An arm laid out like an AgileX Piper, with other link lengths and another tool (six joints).
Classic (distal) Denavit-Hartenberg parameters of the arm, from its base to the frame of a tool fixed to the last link. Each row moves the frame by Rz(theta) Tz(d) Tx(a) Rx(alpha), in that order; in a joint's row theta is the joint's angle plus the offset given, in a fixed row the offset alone. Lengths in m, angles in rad.
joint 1: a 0, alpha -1.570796, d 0.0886, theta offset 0
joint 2: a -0.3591, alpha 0, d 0, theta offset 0.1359
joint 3: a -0.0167, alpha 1.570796, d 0, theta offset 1.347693
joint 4: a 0, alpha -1.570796, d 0.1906, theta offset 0
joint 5: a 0, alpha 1.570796, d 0, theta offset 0
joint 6: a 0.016, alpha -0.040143, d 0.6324, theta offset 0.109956
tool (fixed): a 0, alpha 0, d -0.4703, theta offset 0
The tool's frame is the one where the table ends.
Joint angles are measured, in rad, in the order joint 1, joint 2, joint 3, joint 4, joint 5, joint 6. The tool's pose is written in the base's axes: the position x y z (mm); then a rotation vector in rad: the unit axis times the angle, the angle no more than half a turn. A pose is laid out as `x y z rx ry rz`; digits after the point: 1 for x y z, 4 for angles.
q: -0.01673, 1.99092, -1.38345, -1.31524, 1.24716, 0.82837
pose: 363.9 -162.3 262.3 0.3842 2.3302 -1.4616
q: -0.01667, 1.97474, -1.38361, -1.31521, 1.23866, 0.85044
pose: 362.1 -161.9 267.2 0.4119 2.3056 -1.4340
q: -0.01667, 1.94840, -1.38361, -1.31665, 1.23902, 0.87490
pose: 357.1 -161.7 276.4 0.4528 2.2697 -1.4101
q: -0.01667, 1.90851, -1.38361, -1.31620, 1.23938, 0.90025
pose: 349.1 -161.4 290.0 0.5029 2.2234 -1.3768
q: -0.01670, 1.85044, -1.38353, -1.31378, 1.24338, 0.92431
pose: 335.9 -161.0 309.3 0.5644 2.1638 -1.3357
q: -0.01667, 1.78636, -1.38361, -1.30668, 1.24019, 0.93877
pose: 321.2 -160.2 329.1 0.6153 2.1080 -1.2847
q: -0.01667, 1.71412, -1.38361, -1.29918, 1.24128, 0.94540
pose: 302.6 -159.5 350.6 0.6640 2.0495 -1.2365
